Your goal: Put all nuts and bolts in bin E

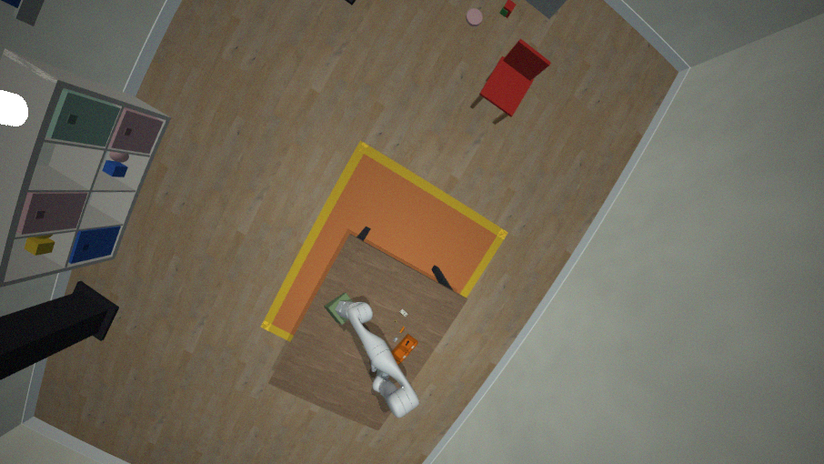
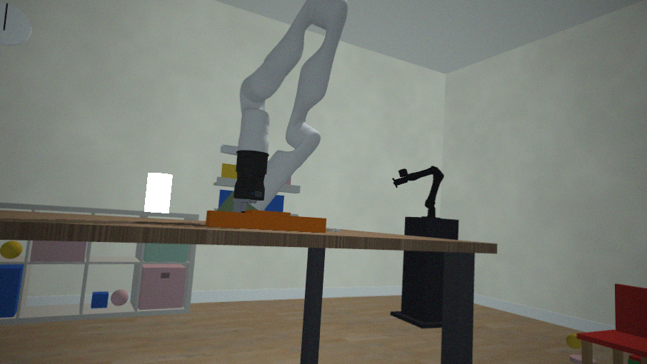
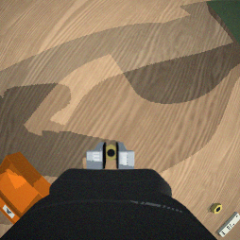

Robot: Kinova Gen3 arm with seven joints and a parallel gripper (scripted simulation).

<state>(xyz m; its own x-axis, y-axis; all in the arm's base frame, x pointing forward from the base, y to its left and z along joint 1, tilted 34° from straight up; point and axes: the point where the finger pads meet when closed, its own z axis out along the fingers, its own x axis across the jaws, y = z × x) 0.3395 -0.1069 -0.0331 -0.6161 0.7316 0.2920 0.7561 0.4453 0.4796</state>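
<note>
The dark bolt is 130 mm ahead of my hand, 110 mm to the left of it and 10 mm below it. Round my hand: orange marker: 170 mm to the left, 50 mm ahead, 10 mm below; orange bin: 130 mm ahead, 30 mm to the left; white sharpener-like piece: 80 mm to the left, 50 mm ahead, 10 mm below.
</note>
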